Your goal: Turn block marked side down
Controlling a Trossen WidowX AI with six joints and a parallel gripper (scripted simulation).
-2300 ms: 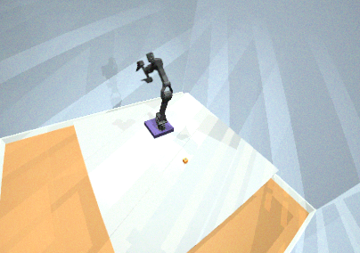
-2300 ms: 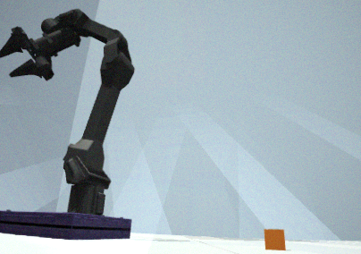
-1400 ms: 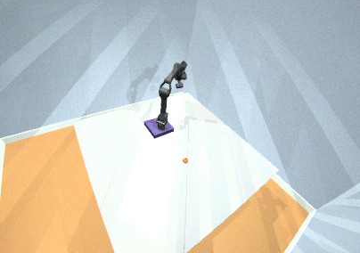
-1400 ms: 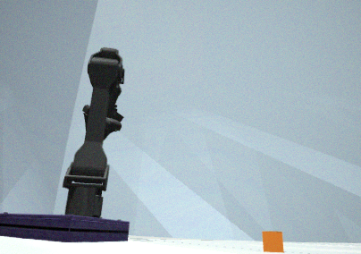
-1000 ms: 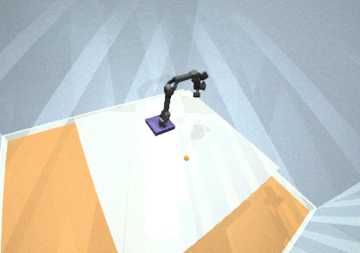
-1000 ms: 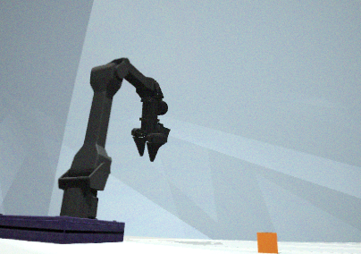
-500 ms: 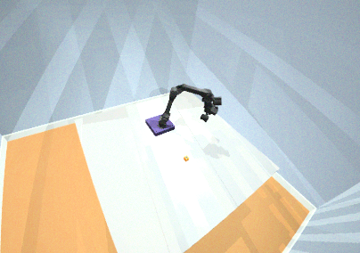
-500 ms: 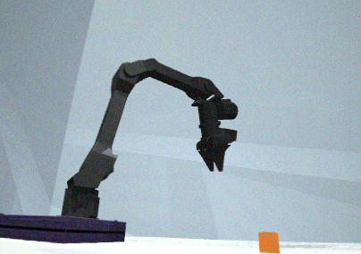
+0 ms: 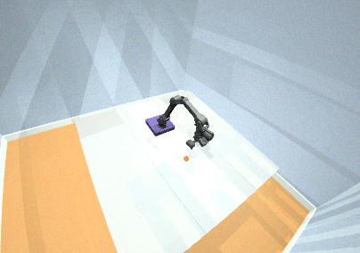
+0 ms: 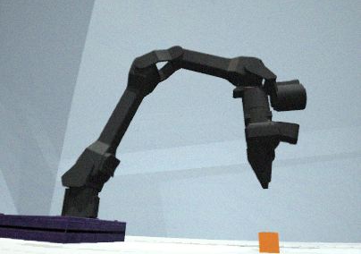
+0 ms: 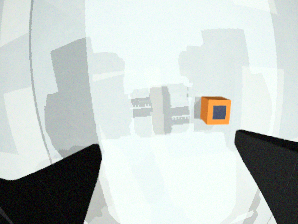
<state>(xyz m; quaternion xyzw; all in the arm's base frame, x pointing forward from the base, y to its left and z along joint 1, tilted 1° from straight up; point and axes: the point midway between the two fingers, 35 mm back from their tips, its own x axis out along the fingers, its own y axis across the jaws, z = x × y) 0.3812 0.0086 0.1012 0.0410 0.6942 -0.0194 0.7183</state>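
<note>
The block lies 10 mm behind my gripper tip, 70 mm to the right of it and 90 mm below it.
</note>
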